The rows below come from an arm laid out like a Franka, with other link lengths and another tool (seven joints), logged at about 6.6 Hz.
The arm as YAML. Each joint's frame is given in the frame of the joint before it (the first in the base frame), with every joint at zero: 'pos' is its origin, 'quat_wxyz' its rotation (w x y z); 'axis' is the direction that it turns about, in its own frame. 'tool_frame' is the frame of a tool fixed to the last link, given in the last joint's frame.
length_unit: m
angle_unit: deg
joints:
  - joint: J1
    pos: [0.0, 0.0, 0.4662]
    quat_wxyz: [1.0, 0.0, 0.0, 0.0]
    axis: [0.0, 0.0, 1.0]
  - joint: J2
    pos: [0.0, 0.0, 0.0]
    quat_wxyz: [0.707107, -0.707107, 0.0, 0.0]
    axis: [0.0, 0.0, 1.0]
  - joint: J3
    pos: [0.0, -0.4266, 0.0]
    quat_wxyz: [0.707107, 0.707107, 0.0, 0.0]
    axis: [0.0, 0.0, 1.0]
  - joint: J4
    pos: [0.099, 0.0, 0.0]
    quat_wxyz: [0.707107, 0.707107, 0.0, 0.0]
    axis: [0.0, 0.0, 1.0]
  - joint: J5
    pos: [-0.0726, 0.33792, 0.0]
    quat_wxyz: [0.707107, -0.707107, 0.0, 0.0]
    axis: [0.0, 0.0, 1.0]
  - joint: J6
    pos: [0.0, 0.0, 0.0]
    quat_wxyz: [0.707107, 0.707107, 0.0, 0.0]
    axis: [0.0, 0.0, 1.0]
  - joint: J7
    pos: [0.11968, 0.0, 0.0]
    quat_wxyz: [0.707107, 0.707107, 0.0, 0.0]
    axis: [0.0, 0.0, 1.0]
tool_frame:
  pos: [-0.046, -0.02, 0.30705]
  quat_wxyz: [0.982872, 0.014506, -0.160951, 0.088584]
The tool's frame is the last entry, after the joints.
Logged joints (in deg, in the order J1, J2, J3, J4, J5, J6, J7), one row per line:
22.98 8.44 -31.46 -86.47 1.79 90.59 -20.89
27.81 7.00 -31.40 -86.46 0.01 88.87 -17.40
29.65 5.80 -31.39 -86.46 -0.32 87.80 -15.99
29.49 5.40 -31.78 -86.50 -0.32 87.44 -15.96
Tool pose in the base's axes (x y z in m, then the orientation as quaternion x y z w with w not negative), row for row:
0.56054 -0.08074 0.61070 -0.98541 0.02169 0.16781 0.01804
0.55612 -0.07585 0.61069 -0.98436 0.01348 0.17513 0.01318
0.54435 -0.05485 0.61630 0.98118 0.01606 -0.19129 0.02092
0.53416 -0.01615 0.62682 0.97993 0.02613 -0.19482 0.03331
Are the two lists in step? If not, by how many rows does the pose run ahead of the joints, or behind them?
The pose runs 2 rows behind the joints: the pose in row i belongs to the joints in row i - 2.
